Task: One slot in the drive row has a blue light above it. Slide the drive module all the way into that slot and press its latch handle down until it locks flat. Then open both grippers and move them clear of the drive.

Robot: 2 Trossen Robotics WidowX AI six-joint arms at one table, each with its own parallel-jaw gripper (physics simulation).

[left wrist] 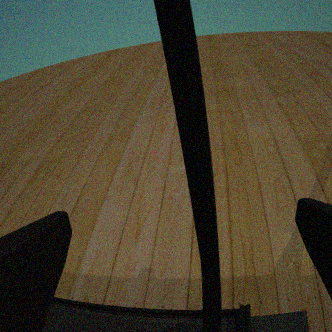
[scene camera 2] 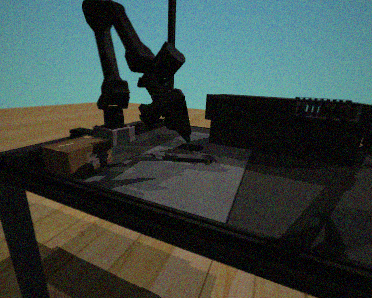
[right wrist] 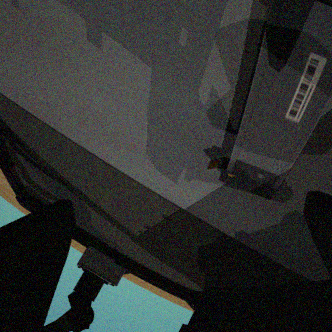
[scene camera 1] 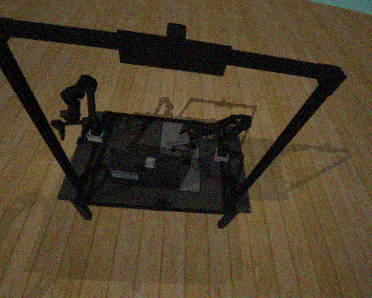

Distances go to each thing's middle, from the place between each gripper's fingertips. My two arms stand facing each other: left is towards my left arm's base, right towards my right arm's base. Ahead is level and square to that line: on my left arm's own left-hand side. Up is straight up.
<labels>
The drive row chassis [scene camera 2: 264,124] lies 100 mm ahead of my left hand, 340 mm to the right of it and 360 mm below it. The rest, counted from my left hand: cardboard box [scene camera 2: 73,158]: 570 mm ahead, 740 mm to the right, 410 mm below.
The cardboard box lies 17 cm ahead of my right hand, 20 cm to the right of it and 4 cm below it. Round my right hand: drive row chassis (30 cm behind, 19 cm to the left, 2 cm above).
</labels>
